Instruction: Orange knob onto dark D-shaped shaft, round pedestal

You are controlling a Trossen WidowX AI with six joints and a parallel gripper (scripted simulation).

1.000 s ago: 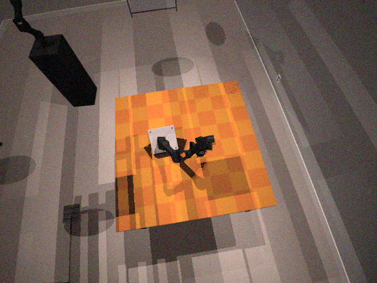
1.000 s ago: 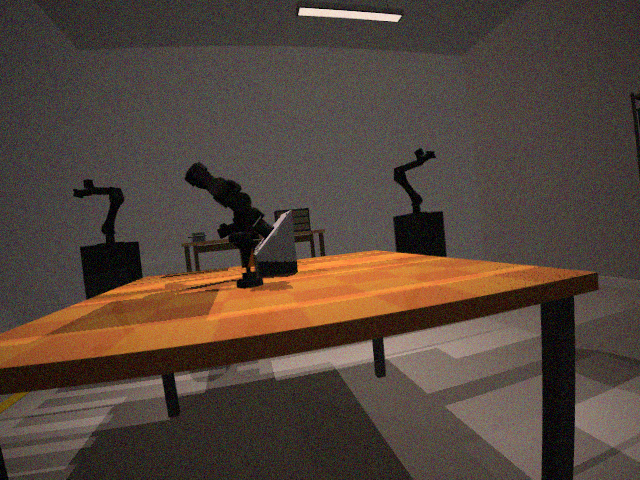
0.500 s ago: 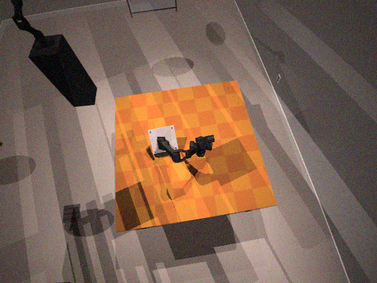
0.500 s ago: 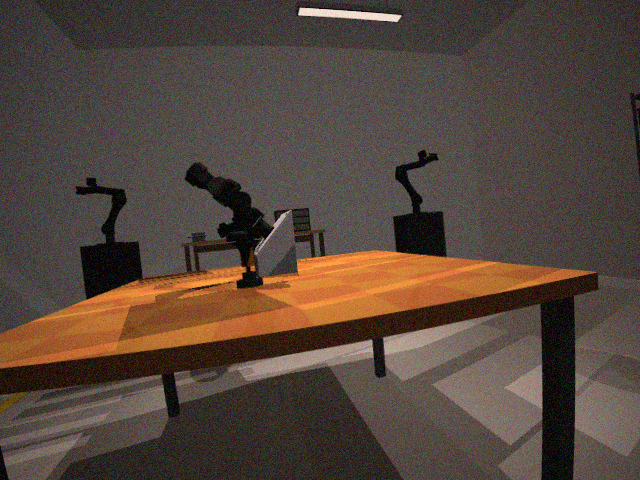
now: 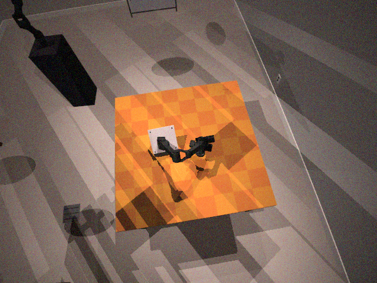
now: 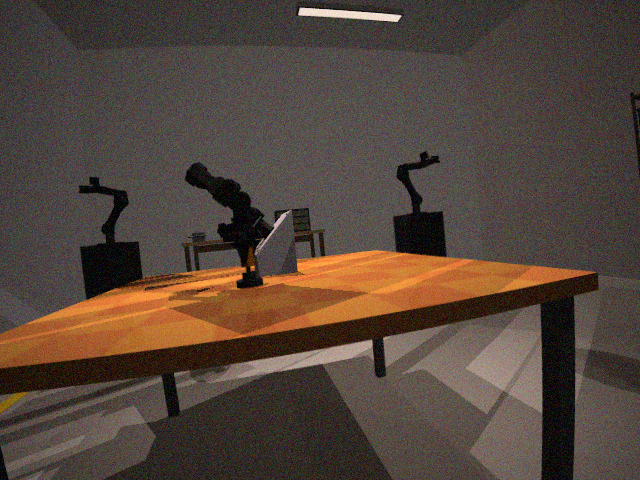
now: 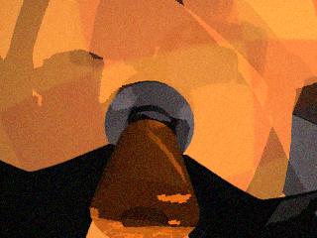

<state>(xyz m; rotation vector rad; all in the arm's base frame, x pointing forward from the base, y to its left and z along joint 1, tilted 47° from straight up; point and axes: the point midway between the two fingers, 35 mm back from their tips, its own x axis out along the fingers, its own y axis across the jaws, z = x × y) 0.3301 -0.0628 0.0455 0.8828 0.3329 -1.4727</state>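
My gripper tip is now 2 cm below the orange knob. From my gripper tip the other things lie so: round dark pedestal 4 cm below.
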